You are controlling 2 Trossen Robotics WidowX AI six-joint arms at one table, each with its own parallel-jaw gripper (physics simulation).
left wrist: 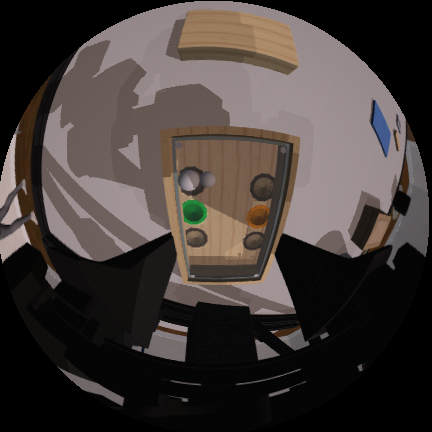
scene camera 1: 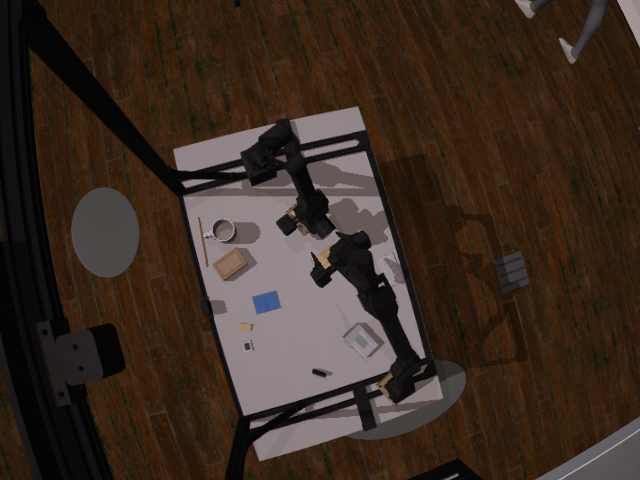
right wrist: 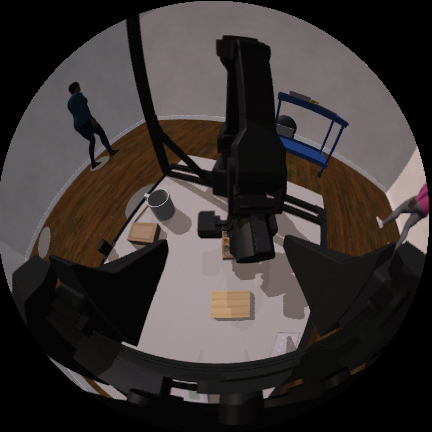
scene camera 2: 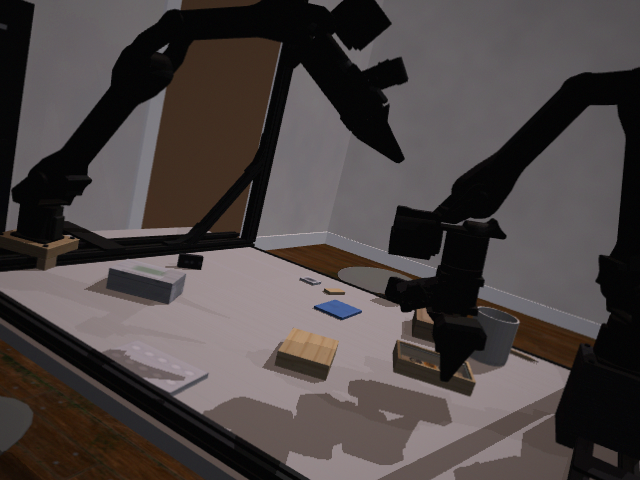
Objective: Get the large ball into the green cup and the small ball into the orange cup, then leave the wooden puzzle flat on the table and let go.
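Where they show: left gripper, between the fingertips: point(left wrist: 226, 237) point(scene camera 2: 441, 370); right gripper, between the fingertips: point(scene camera 1: 323, 242) point(right wrist: 226, 243) point(scene camera 2: 400, 161); left arm's base, origin of its link: point(scene camera 1: 258, 159) point(scene camera 2: 620, 364); right arm's base, origin of its link: point(scene camera 1: 395, 386) point(scene camera 2: 38, 236).
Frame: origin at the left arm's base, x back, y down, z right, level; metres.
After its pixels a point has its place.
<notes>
The wooden puzzle point(scene camera 1: 290, 210) {x -0.195, y 0.068, z -0.044 m} point(scene camera 2: 413, 367) {x -0.254, y 0.069, z -0.112 m} point(left wrist: 167, 155) {x -0.265, y 0.062, z -0.112 m} is a shallow glass-topped box. My left gripper point(scene camera 1: 303, 224) {x -0.221, y 0.076, z -0.066 m} point(left wrist: 226, 237) {x -0.221, y 0.076, z -0.066 m} is shut on its sides and seems to hold it slightly above the table. In the left wrist view, the large ball point(left wrist: 189, 179) {x -0.254, y 0.070, z -0.099 m} is at the upper left dark cup, and the small ball point(left wrist: 208, 179) {x -0.256, y 0.072, z -0.089 m} lies beside it to the right. The green cup point(left wrist: 194, 212) {x -0.238, y 0.066, z -0.092 m} below them and the orange cup point(left wrist: 258, 216) {x -0.246, y 0.066, z -0.056 m} at the right look empty. My right gripper is open and empty, high above the table.
A striped wooden block point(scene camera 2: 307, 351) {x -0.402, y 0.098, z -0.132 m} point(left wrist: 237, 35) point(right wrist: 230, 304) {x -0.410, y 0.098, z -0.109 m} lies below the right gripper. A grey mug point(scene camera 1: 223, 230) {x -0.166, y 0.112, z 0.204 m} point(right wrist: 161, 204) {x -0.200, y 0.036, z 0.168 m} and brown box point(scene camera 1: 230, 263) {x -0.289, y 0.085, z 0.222 m} point(right wrist: 144, 233) {x -0.292, y 0.085, z 0.208 m} stand near the puzzle. A blue card point(scene camera 1: 266, 302) {x -0.464, y 0.115, z 0.157 m}, grey box point(scene camera 1: 362, 339) {x -0.721, y 0.085, z -0.107 m} and dotted white board point(scene camera 2: 157, 366) {x -0.524, y 0.113, z -0.309 m} lie farther off.
</notes>
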